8 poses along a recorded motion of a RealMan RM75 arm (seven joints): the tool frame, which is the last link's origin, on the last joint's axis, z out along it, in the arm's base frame.
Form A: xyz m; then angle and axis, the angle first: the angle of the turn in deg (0 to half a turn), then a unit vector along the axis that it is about.
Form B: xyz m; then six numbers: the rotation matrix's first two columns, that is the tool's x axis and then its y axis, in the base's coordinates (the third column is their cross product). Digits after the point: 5 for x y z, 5 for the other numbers.
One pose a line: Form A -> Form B
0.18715 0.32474 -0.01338 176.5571 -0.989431 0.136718 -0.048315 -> 0.18715 0.32474 -0.01338 0.95799 -0.27320 0.08731 -0.26740 -0.96085 -0.07262
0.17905 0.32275 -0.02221 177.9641 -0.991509 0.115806 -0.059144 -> 0.17905 0.32275 -0.02221 0.96619 -0.23167 0.11313 -0.22747 -0.97256 -0.04892
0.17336 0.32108 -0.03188 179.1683 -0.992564 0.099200 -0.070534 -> 0.17336 0.32108 -0.03188 0.97037 -0.19794 0.13857 -0.19589 -0.98021 -0.02840
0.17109 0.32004 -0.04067 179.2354 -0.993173 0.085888 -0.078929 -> 0.17109 0.32004 -0.04067 0.97279 -0.17165 0.15563 -0.16954 -0.98516 -0.02681
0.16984 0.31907 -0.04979 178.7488 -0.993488 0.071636 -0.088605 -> 0.16984 0.31907 -0.04979 0.97404 -0.14426 0.17447 -0.14039 -0.98950 -0.03439
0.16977 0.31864 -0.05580 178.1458 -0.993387 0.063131 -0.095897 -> 0.16977 0.31864 -0.05580 0.97364 -0.12850 0.18843 -0.12229 -0.99151 -0.04425
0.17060 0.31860 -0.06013 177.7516 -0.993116 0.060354 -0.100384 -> 0.17060 0.31860 -0.06013 0.97257 -0.12377 0.19694 -0.11589 -0.99195 -0.05107
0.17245 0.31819 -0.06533 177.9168 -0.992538 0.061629 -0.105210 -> 0.17245 0.31819 -0.06533 0.97028 -0.12612 0.20654 -0.11847 -0.99175 -0.04904
